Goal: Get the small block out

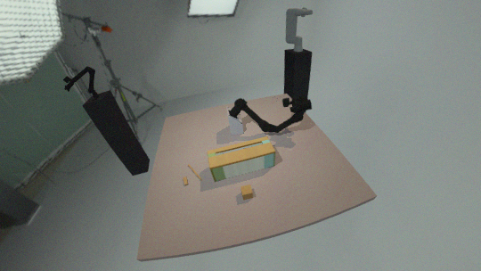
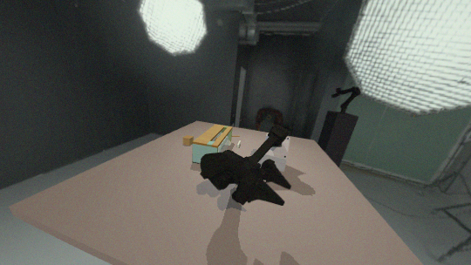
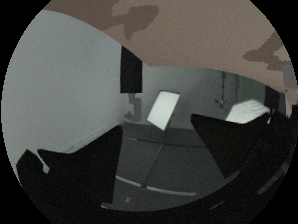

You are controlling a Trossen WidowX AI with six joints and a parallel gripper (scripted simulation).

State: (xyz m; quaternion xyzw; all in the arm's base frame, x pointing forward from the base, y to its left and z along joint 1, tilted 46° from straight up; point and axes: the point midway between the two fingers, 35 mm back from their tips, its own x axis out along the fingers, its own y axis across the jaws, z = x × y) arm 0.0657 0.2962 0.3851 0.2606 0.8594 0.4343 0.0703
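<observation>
Now: the brownish block 310 mm ahead of my gripper tip, 520 mm to the right of it and 110 mm below it. The rest, counted from my gripper tip: thin stick (280 mm ahead, 860 mm to the right, 190 mm below); box (290 mm ahead, 550 mm to the right, 130 mm below).
</observation>
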